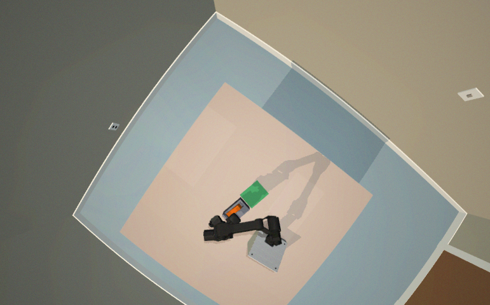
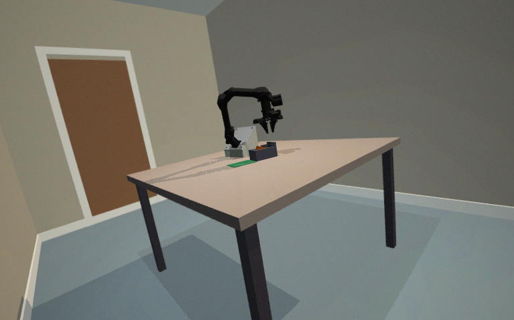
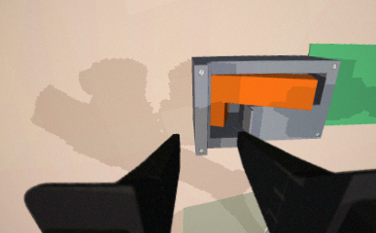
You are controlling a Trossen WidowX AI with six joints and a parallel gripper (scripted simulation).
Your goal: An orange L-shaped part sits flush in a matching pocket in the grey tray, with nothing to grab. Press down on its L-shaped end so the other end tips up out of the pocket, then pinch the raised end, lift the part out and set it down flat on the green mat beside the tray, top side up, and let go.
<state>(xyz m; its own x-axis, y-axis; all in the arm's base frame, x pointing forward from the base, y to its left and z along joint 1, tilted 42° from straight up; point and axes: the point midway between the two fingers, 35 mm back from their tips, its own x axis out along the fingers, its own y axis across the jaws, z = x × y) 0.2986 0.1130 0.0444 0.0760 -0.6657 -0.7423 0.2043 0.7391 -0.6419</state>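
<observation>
Now: gripper tip 100 mm above the orange L-shaped part, 50 mm to the left of it and 20 mm past it. The rest, counted from my gripper tip: green mat (220 mm to the right, 160 mm below, 50 mm behind).
</observation>
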